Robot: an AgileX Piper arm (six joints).
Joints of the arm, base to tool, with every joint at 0 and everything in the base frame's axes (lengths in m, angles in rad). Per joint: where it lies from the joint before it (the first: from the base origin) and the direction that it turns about. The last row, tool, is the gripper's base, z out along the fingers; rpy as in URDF.
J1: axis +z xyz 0 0 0.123
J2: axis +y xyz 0 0 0
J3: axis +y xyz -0.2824 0 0.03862
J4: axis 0.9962 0 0.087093 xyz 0.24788 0 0.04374
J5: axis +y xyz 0 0 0
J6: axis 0.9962 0 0.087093 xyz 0.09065 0 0.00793
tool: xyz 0 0 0 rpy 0 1.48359 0
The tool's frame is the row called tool.
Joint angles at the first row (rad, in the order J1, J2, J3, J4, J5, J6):
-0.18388 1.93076 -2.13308 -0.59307 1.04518 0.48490
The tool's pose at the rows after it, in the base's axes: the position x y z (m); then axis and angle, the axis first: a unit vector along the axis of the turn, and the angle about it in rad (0 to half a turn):
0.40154, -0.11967, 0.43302, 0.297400, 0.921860, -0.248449, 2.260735
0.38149, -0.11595, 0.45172, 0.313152, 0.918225, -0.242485, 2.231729
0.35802, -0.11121, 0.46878, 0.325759, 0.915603, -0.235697, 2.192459
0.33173, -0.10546, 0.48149, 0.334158, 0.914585, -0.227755, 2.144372
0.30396, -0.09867, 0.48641, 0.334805, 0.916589, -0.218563, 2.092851
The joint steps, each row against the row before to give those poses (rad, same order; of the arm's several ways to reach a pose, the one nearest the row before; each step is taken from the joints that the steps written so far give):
0.00000 -0.04712 0.00714 0.00568 0.02473 0.01192
-0.00001 -0.06515 0.02264 0.00550 0.01574 0.01385
0.00002 -0.08275 0.05184 0.00340 -0.00568 0.01810
-0.00001 -0.10101 0.08889 0.00101 -0.03243 0.02397
-0.00001 -0.11709 0.13069 -0.00021 -0.06182 0.02565

